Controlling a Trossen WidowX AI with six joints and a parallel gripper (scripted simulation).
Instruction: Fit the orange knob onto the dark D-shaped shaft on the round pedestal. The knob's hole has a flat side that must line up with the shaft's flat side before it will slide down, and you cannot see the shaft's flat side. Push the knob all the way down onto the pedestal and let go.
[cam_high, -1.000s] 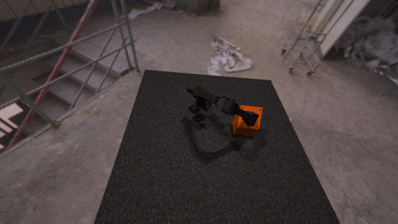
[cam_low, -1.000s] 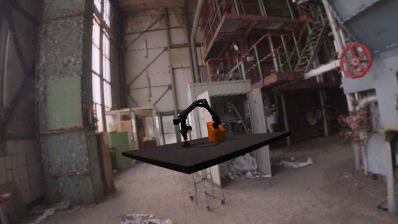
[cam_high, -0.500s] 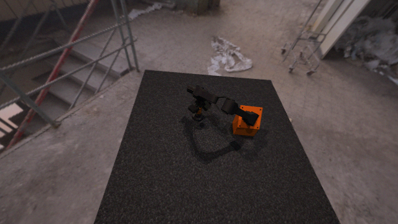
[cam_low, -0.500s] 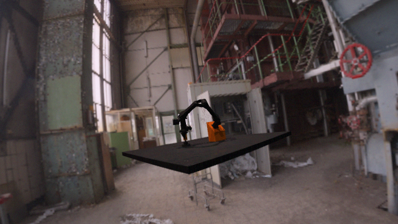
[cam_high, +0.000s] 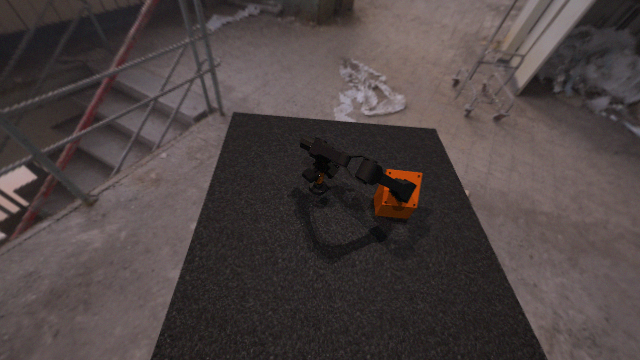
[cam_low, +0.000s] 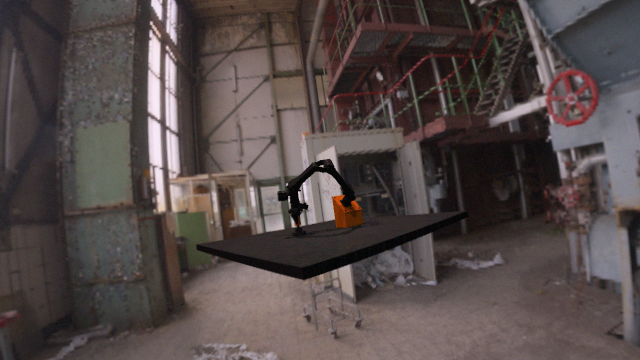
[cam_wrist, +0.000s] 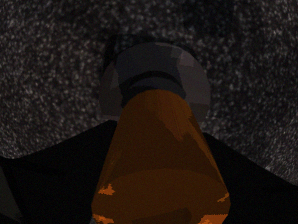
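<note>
Now: gripper tip 2 cm below the orange knob. The rest, counted from my gripper tip: pedestal: 4 cm below.
</note>
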